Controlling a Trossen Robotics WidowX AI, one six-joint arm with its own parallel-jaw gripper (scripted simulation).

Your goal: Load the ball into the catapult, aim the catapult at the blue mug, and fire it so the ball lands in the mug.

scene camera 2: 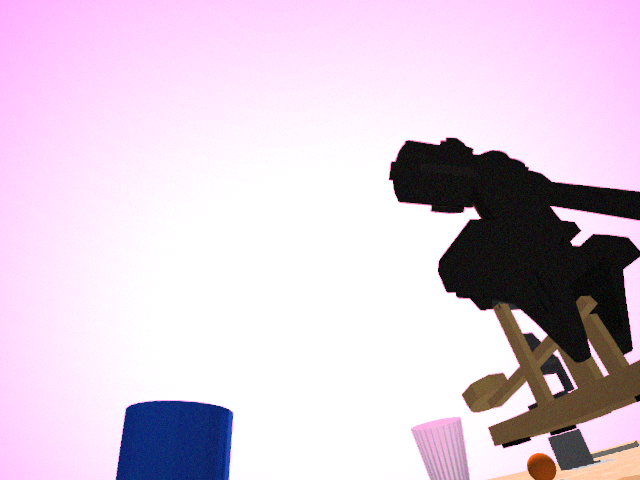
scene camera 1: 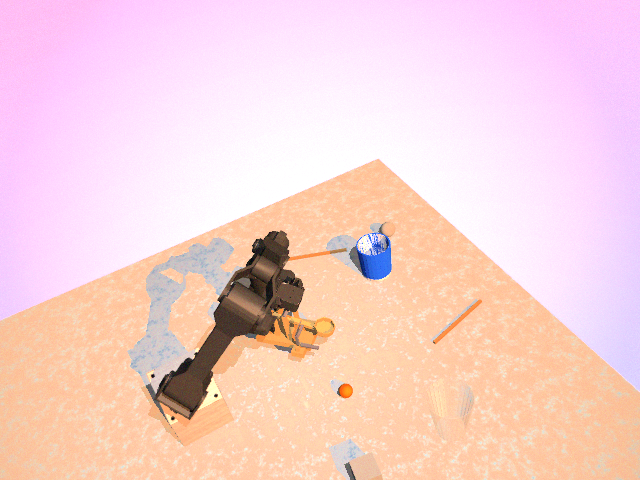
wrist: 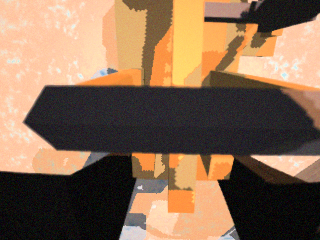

In view: the gripper [scene camera 2: 606, 356], a wooden catapult [scene camera 1: 299, 334] and a blue mug [scene camera 1: 374, 249].
The wooden catapult shows as well in the wrist view [wrist: 177, 103]. The gripper also shows in scene camera 1 [scene camera 1: 276, 323] and in the wrist view [wrist: 175, 145]. The wrist view does not show the blue mug: it is out of frame.
